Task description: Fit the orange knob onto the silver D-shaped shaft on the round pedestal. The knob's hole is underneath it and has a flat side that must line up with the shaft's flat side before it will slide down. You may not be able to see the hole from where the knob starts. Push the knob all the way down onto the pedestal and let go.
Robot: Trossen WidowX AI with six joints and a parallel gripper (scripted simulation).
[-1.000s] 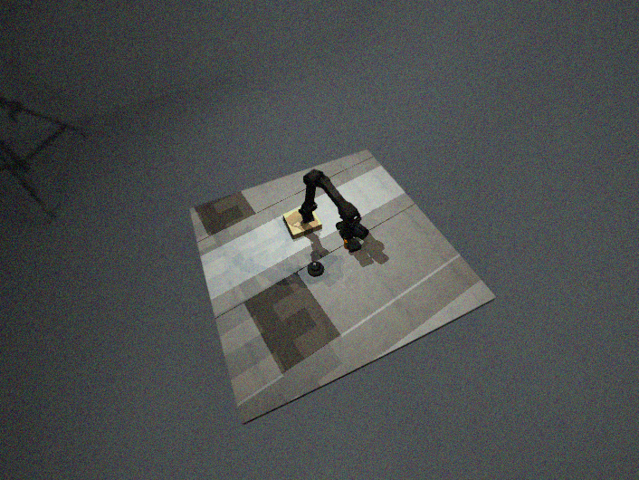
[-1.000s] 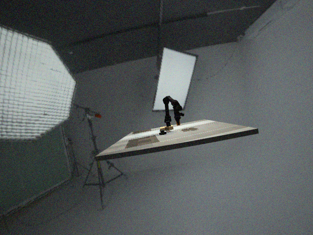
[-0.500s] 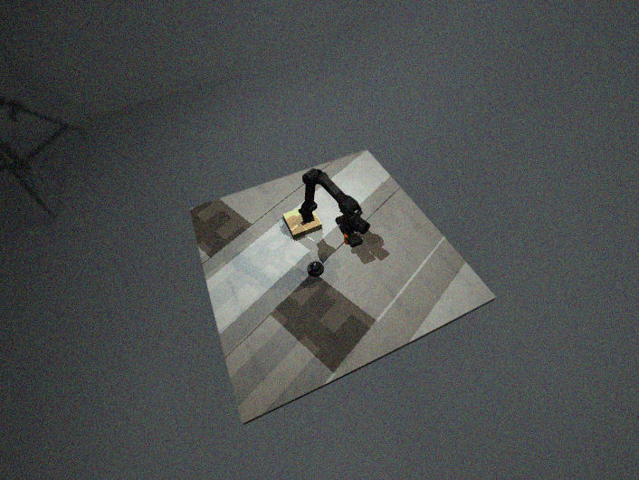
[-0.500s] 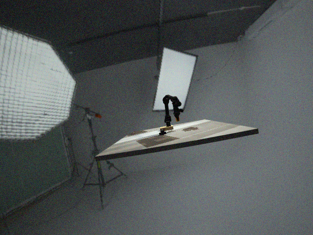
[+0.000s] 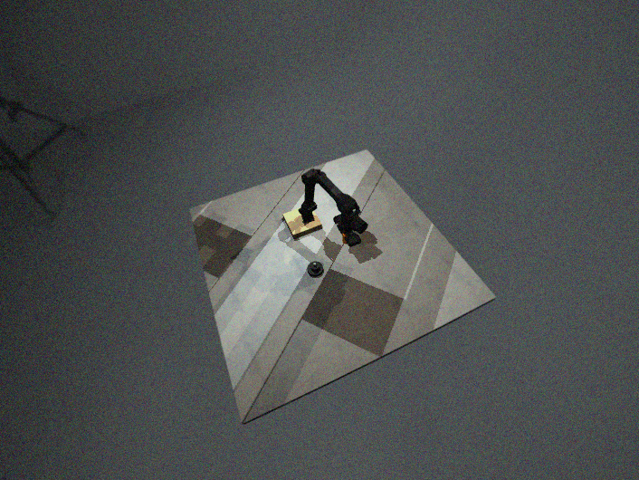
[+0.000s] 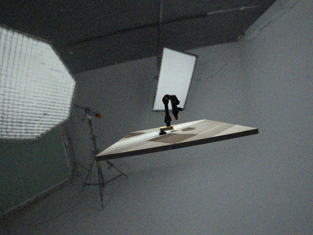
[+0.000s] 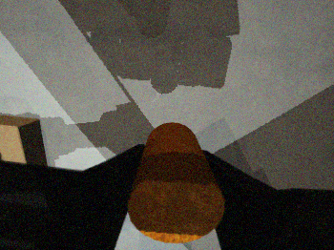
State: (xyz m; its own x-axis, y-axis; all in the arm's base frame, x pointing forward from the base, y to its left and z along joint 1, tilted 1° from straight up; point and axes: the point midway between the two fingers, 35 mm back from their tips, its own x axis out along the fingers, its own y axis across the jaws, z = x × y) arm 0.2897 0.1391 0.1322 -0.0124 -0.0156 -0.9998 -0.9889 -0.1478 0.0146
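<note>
The dark round pedestal is 18 cm to the right of my gripper tip, 11 cm below it and 4 cm ahead of it. From my gripper tip the other things lie so: orange knob (3 cm above).
</note>
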